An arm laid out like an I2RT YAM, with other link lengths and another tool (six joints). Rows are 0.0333 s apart.
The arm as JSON. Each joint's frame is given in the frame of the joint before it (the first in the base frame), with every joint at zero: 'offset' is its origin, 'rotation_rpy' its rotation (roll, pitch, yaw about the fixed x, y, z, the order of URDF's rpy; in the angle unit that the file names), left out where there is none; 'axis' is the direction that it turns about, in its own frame. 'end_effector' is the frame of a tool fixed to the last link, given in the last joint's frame.
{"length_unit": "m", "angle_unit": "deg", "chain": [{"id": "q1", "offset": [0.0, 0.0, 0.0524], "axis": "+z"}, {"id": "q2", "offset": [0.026, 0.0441, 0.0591], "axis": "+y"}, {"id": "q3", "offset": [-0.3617, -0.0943, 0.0], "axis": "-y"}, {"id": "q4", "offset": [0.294, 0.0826, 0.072], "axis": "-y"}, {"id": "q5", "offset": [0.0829, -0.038, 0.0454], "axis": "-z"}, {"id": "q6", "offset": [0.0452, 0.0, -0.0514], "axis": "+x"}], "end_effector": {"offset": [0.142, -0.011, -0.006], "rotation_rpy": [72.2, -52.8, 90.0]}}
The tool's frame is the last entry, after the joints.
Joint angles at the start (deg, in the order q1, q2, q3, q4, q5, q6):
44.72, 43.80, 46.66, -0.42, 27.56, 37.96
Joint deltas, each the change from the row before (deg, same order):
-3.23, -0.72, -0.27, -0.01, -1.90, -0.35
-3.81, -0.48, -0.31, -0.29, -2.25, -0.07
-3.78, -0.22, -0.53, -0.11, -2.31, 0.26
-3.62, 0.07, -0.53, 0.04, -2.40, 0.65
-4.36, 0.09, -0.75, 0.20, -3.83, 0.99
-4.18, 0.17, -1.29, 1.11, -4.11, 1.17
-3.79, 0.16, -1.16, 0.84, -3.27, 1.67
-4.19, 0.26, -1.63, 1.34, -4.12, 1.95
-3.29, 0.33, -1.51, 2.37, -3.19, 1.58
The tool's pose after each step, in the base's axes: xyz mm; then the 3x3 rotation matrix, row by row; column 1 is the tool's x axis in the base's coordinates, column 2 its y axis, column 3 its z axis. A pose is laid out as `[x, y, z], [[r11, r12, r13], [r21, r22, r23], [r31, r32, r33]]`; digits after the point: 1 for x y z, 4 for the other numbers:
[286.0, 131.2, 442.5], [[-0.0357, -0.0335, 0.9988], [-0.0402, -0.9986, -0.0349], [0.9986, -0.0414, 0.0343]]
[290.8, 117.7, 440.8], [[-0.0366, -0.0608, 0.9975], [-0.0352, -0.9975, -0.0620], [0.9987, -0.0374, 0.0344]]
[296.2, 105.4, 436.4], [[-0.0316, -0.0864, 0.9958], [-0.0330, -0.9956, -0.0874], [0.9990, -0.0356, 0.0286]]
[302.0, 95.0, 431.2], [[-0.0224, -0.1076, 0.9939], [-0.0370, -0.9934, -0.1084], [0.9991, -0.0392, 0.0183]]
[307.9, 85.0, 424.5], [[-0.0104, -0.1169, 0.9931], [-0.0470, -0.9920, -0.1173], [0.9988, -0.0479, 0.0048]]
[314.0, 76.8, 416.2], [[-0.0015, -0.1183, 0.9930], [-0.0635, -0.9910, -0.1182], [0.9980, -0.0632, -0.0061]]
[319.0, 67.5, 407.8], [[0.0109, -0.1280, 0.9917], [-0.0887, -0.9880, -0.1265], [0.9960, -0.0866, -0.0222]]
[324.2, 58.5, 396.5], [[0.0261, -0.1307, 0.9911], [-0.1194, -0.9847, -0.1267], [0.9925, -0.1150, -0.0413]]
[328.8, 51.0, 390.8], [[0.0218, -0.1319, 0.9910], [-0.1482, -0.9807, -0.1273], [0.9887, -0.1441, -0.0410]]

